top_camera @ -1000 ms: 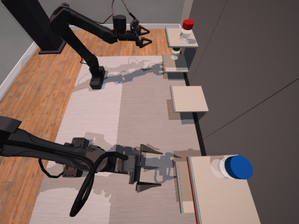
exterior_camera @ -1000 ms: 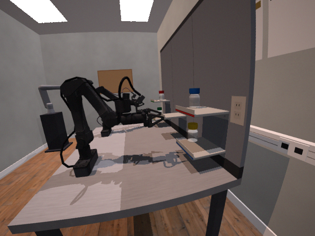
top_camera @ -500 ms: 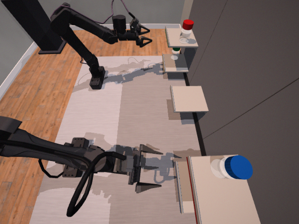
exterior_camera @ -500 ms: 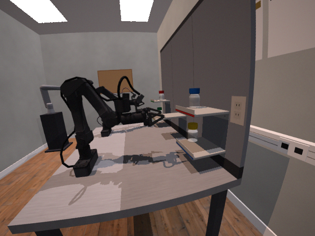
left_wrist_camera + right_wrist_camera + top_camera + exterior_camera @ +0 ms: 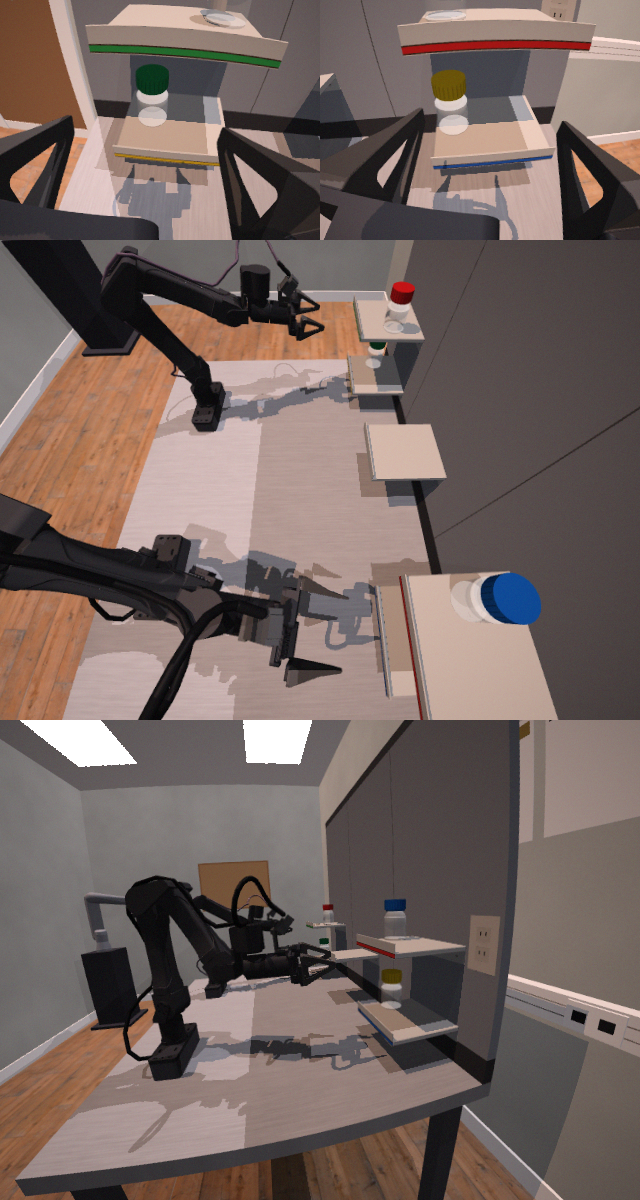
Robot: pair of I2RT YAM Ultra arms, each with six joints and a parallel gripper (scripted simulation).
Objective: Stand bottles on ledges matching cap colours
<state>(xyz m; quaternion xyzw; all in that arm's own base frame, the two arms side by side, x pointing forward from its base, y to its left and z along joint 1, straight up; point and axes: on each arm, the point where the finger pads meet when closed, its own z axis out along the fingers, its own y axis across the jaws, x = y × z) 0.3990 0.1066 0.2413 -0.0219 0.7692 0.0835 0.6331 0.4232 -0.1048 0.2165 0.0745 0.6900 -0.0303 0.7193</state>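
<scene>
Right now the red-capped bottle is 21 cm ahead of my left hand, 7 cm to the right of it and 6 cm above it. Round my left hand: grey wall panel (30 cm ahead, 40 cm to the right, 17 cm above); then blue-capped bottle (21 cm ahead, 76 cm to the right, 6 cm above); then green-capped bottle (20 cm ahead, 3 cm to the left, 13 cm below).
The blue-capped bottle lies 190 mm ahead of my right hand, 40 mm to the left of it and 70 mm above it. Also, from my right hand: grey wall panel (280 mm ahead, 390 mm to the left, 180 mm above); then red-capped bottle (180 mm ahead, 720 mm to the left, 70 mm above); then yellow-capped bottle (180 mm ahead, 40 mm to the left, 120 mm below).
</scene>
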